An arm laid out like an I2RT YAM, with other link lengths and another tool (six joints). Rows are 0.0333 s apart.
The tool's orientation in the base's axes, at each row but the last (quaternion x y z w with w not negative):
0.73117 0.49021 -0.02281 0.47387
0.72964 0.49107 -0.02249 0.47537
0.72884 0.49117 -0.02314 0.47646
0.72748 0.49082 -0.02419 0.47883
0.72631 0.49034 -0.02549 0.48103
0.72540 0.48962 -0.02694 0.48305
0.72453 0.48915 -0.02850 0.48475
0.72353 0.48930 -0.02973 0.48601
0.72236 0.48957 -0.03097 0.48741
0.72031 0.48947 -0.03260 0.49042
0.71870 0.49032 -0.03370 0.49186
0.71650 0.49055 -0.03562 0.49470
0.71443 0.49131 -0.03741 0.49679
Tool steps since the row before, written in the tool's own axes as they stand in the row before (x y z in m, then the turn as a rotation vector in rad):
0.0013 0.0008 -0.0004 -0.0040 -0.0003 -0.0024
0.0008 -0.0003 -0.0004 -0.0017 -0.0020 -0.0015
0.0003 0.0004 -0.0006 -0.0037 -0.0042 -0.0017
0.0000 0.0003 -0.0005 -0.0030 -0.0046 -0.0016
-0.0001 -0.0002 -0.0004 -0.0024 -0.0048 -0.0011
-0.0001 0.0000 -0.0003 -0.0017 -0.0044 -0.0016
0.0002 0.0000 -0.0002 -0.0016 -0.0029 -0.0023
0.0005 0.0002 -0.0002 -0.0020 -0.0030 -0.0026
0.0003 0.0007 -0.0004 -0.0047 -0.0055 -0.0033
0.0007 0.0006 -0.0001 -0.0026 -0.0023 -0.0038
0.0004 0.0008 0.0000 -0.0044 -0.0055 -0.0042
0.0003 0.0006 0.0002 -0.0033 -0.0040 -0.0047
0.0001 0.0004 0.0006 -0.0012 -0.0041 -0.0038
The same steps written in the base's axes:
0.0011 0.0011 0.0001 -0.0033 -0.0010 0.0031
0.0000 0.0009 -0.0004 -0.0030 0.0000 0.0003
0.0002 0.0006 0.0004 -0.0057 -0.0011 0.0000
0.0000 0.0003 0.0005 -0.0056 -0.0006 -0.0007
-0.0004 0.0002 0.0001 -0.0053 -0.0006 -0.0014
-0.0002 0.0001 0.0002 -0.0048 0.0002 -0.0012
0.0000 0.0003 0.0000 -0.0040 0.0007 0.0001
0.0003 0.0005 0.0000 -0.0044 0.0007 0.0004
0.0005 0.0005 0.0005 -0.0079 -0.0005 0.0005
0.0008 0.0005 0.0001 -0.0047 0.0011 0.0018
0.0008 0.0002 0.0003 -0.0082 0.0003 0.0008
0.0007 0.0000 0.0001 -0.0067 0.0014 0.0015
0.0006 -0.0004 -0.0001 -0.0053 0.0021 -0.0002

